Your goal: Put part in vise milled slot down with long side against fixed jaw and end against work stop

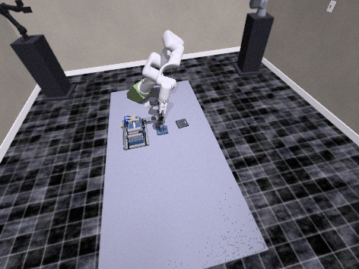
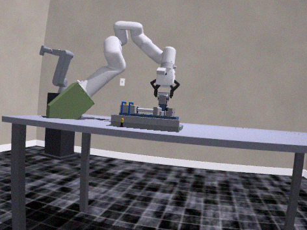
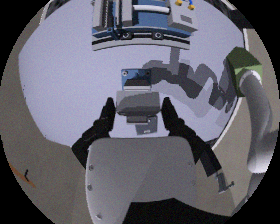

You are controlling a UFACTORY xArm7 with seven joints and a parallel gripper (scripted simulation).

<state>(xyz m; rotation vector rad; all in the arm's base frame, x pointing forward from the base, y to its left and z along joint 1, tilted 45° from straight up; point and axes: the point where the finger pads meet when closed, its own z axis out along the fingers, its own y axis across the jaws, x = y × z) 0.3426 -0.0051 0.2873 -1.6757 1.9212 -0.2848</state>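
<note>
The part is 10 mm to the right of my hand and 10 mm below it. The rest, counted from my hand: air cylinder 230 mm to the right, 90 mm below, 80 mm behind; then blue vise bed 210 mm to the right, 130 mm below, 10 mm ahead.
</note>
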